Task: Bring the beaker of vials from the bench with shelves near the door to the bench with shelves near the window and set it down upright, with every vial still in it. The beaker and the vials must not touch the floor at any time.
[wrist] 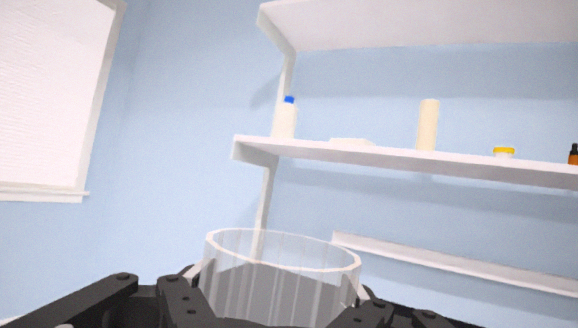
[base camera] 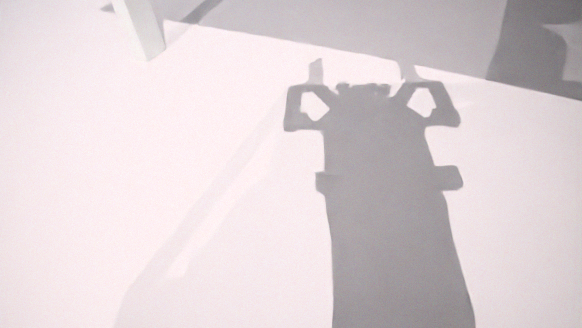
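Observation:
A clear beaker with a pale rim stands between the fingers at the bottom of the wrist view, its rim slightly tilted in the picture. Faint upright lines show through its glass; I cannot make out separate vials, and its lower part is hidden. My gripper is shut on the beaker, one finger on each side. A bench's shelves show behind and above the beaker, at the right. The window is on the left. In the base camera view, the gripper and the beaker do not show; the arm's shadow falls on the floor.
A white bottle with a blue cap, a cream cylinder, a yellow-lidded jar and a dark-capped orange bottle stand on the shelf. A white rail runs below. A pale leg stands at the upper left in the base camera view.

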